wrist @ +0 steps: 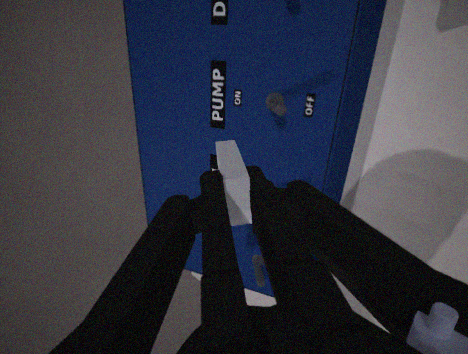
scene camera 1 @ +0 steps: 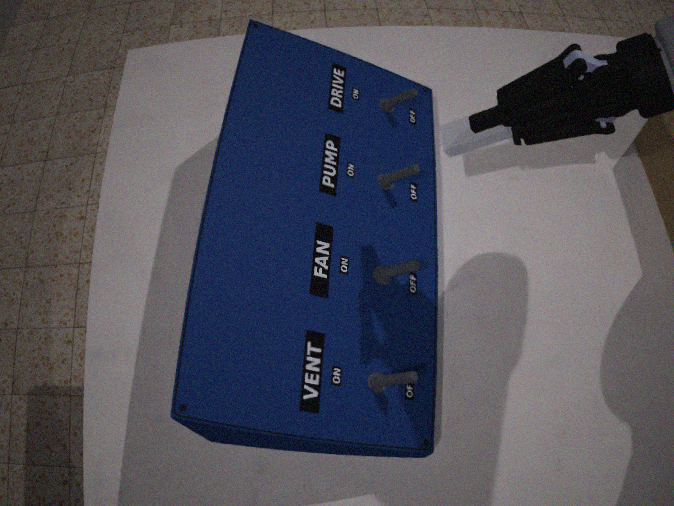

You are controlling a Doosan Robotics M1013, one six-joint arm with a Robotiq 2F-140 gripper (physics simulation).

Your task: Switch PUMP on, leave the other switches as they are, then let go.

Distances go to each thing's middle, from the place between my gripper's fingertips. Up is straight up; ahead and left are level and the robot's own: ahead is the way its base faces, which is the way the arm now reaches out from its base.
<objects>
My gripper is now 13 cm above the blue switch panel (scene camera 1: 289, 321), 12 cm short of it and 2 cm to the right of it.
</objects>
